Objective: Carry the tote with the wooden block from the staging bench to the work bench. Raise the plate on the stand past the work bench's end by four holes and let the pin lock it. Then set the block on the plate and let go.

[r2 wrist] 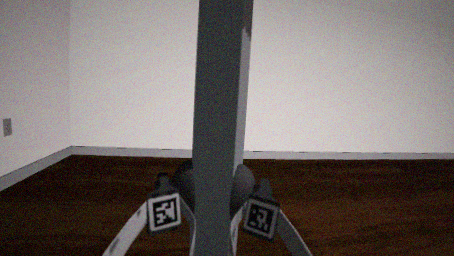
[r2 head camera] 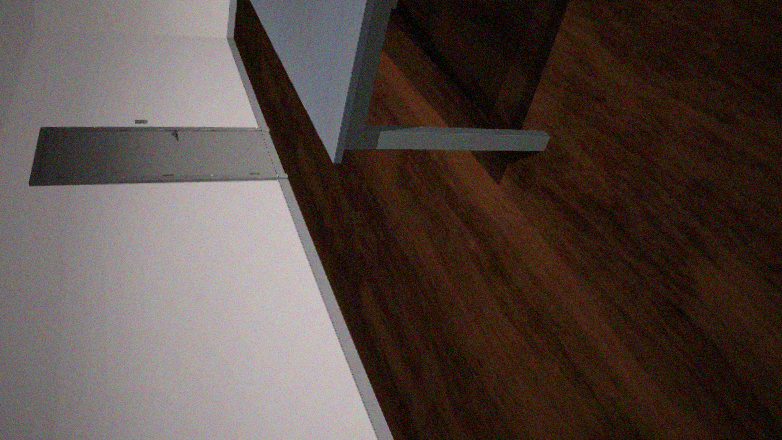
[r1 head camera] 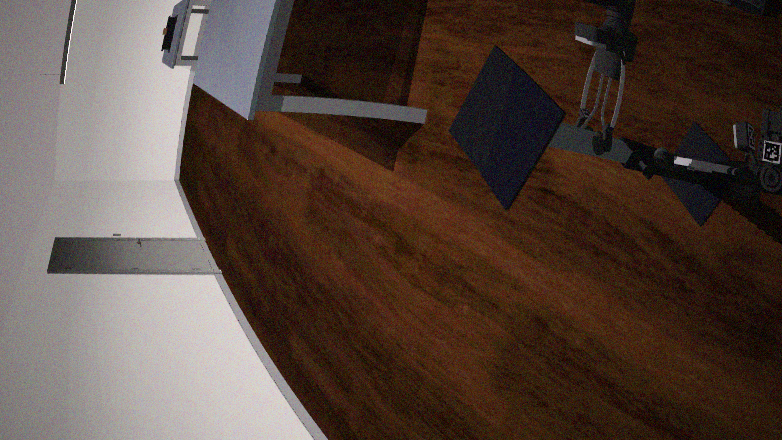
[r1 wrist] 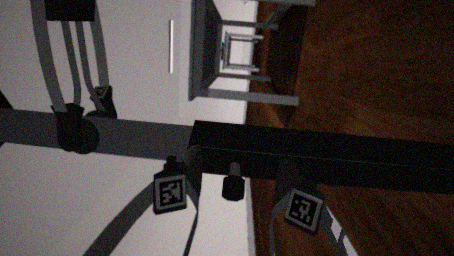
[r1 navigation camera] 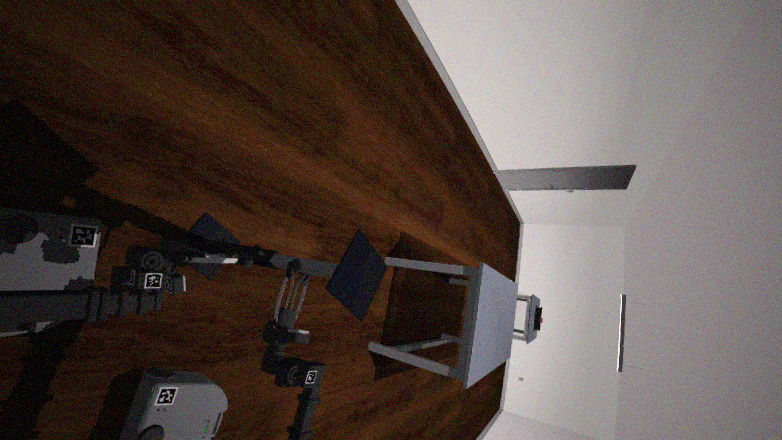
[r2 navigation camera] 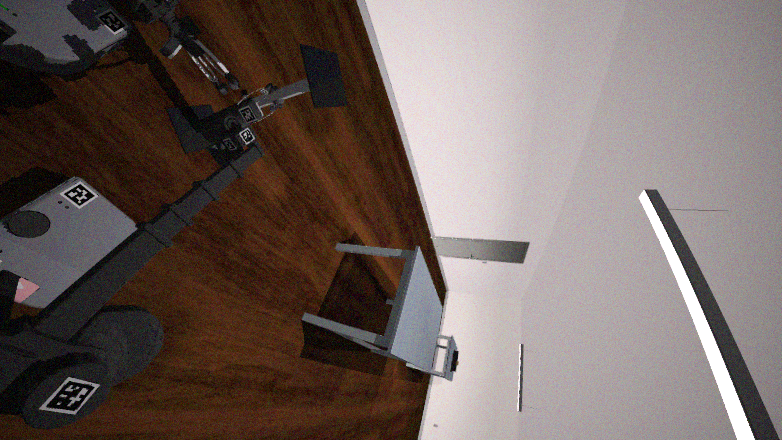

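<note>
The dark plate (r1 head camera: 505, 128) (r1 navigation camera: 356, 276) (r2 navigation camera: 325, 76) tops the stand's grey post (r1 wrist: 145, 137) (r2 wrist: 220, 90), which rises from a black sleeve (r1 wrist: 350, 150). Holes are not readable. The r2 gripper (r1 head camera: 594, 130) (r1 navigation camera: 295, 268) is shut on the post below the plate; its fingertips also press the post's sides in its wrist view. The r1 gripper (r1 wrist: 240, 170) is open at the sleeve, its fingers apart on either side of the pin's black knob (r1 wrist: 233, 188); a short shank shows behind the knob. The tote (r1 head camera: 169, 33) (r1 navigation camera: 538, 318) (r2 navigation camera: 454, 361) is far off on the staging bench (r1 head camera: 177, 41), with a tiny orange speck of block.
The work bench (r1 head camera: 235, 49) (r1 navigation camera: 492, 328) (r2 head camera: 317, 71) (r2 navigation camera: 418, 311) stands beyond the stand, and the staging bench is behind it. The stand's square base (r1 head camera: 699, 205) (r2 navigation camera: 188, 134) is on the wooden floor. Both robots' arms are close together around the stand. Walls and a grey door (r2 head camera: 147, 155) border the room.
</note>
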